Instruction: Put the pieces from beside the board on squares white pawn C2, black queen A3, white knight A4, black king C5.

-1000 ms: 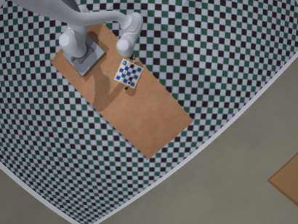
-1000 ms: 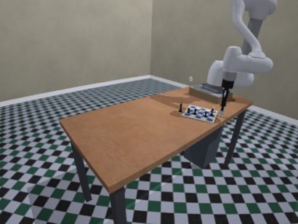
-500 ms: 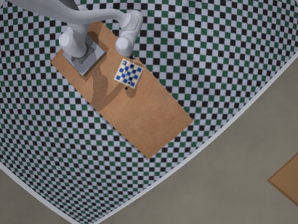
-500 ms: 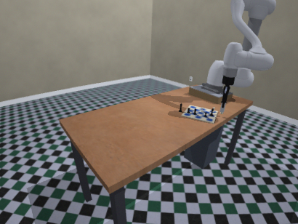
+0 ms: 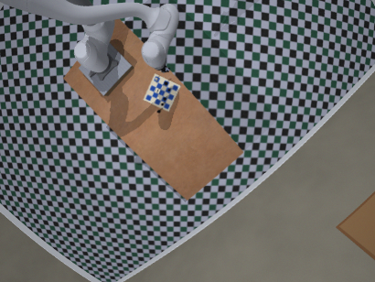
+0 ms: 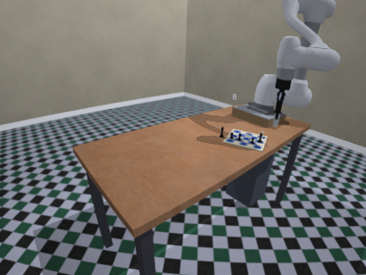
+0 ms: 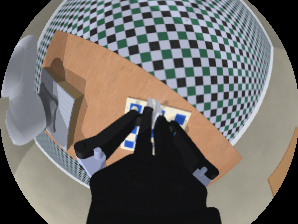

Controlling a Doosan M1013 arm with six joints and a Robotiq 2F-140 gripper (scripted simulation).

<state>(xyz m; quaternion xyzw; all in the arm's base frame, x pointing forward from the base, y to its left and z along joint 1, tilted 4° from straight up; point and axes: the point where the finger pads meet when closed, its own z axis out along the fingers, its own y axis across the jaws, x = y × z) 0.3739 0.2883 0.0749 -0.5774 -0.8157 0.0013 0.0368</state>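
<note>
My gripper is now 9 cm short of the blue-and-white chessboard, 11 cm to the left of it and 14 cm above it. The rest, counted from my hand: black chess piece 18 cm ahead, 23 cm to the right, 11 cm below; small white piece 5 cm ahead, 13 cm to the right, 13 cm below; white knight 3 cm below.
</note>
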